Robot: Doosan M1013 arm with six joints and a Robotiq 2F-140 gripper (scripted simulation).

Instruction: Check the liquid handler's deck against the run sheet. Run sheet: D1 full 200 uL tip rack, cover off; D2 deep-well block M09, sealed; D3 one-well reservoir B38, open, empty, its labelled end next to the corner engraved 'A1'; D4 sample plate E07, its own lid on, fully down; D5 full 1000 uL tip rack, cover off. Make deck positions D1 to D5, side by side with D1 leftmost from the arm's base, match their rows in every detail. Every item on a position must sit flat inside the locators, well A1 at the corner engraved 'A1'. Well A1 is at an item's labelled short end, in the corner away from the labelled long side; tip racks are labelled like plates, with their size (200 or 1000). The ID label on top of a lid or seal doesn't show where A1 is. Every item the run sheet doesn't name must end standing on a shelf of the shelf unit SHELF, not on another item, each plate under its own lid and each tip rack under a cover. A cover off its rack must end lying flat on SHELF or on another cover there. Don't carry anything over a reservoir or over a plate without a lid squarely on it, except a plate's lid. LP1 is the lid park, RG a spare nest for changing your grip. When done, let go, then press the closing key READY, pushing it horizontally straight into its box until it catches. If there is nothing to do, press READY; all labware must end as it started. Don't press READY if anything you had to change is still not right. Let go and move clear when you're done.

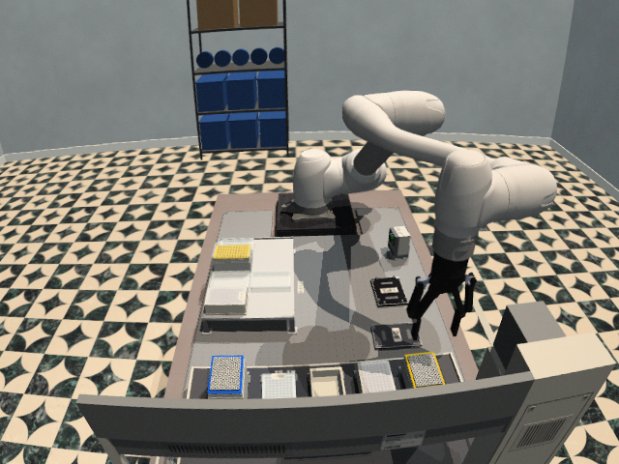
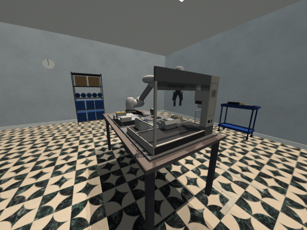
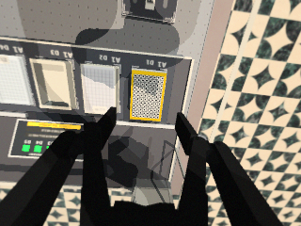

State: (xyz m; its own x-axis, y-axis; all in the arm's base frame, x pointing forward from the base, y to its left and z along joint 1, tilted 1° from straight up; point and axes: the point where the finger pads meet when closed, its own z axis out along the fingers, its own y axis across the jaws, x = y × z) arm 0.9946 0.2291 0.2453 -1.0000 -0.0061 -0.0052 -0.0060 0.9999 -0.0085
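Now: the yellow-framed tip rack 170 mm below my hand, 10 mm to the left of it and 10 mm ahead of it. From my hand the other things lie so: dark nest marked RG (270 mm below, 240 mm behind, 10 mm to the right); then white sealed block (190 mm below, 120 mm to the right); then cream reservoir (250 mm to the right, 210 mm below).
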